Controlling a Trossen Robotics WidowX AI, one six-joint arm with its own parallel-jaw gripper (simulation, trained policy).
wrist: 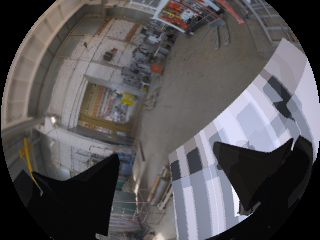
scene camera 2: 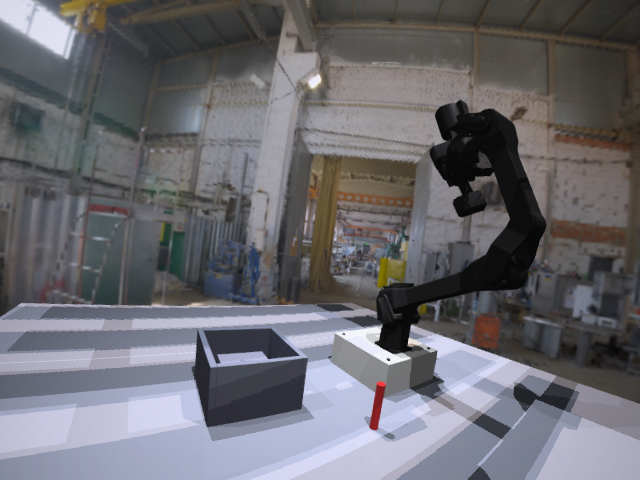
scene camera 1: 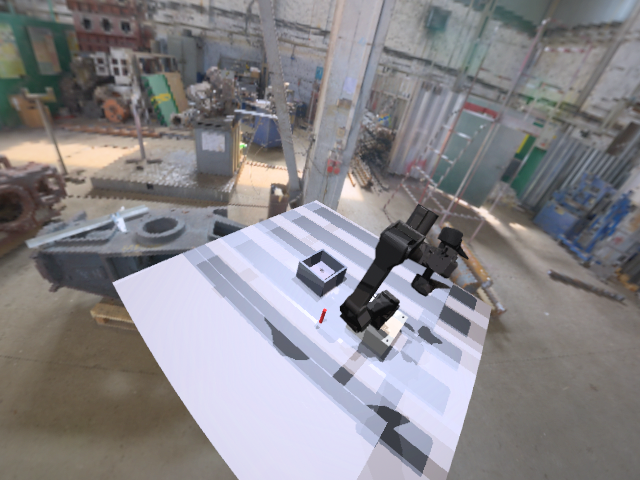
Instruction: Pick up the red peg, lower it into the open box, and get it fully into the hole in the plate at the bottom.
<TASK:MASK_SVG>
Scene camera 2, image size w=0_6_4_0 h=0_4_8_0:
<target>gripper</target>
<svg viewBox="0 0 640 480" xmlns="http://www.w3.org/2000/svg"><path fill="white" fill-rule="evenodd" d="M433 146L430 149L430 156L444 181L447 181L449 188L458 186L462 194L455 198L453 202L458 216L464 217L484 211L487 203L481 190L473 191L469 182L474 181L475 176L492 175L494 171L487 155L478 148L479 163L472 165L467 170L455 170L446 161L448 141Z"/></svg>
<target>dark grey box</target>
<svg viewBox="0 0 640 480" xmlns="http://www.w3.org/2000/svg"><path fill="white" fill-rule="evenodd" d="M308 358L274 327L198 329L194 373L206 426L236 423L300 410L303 401ZM267 357L266 360L217 364L217 354L240 354L259 351Z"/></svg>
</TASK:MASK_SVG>
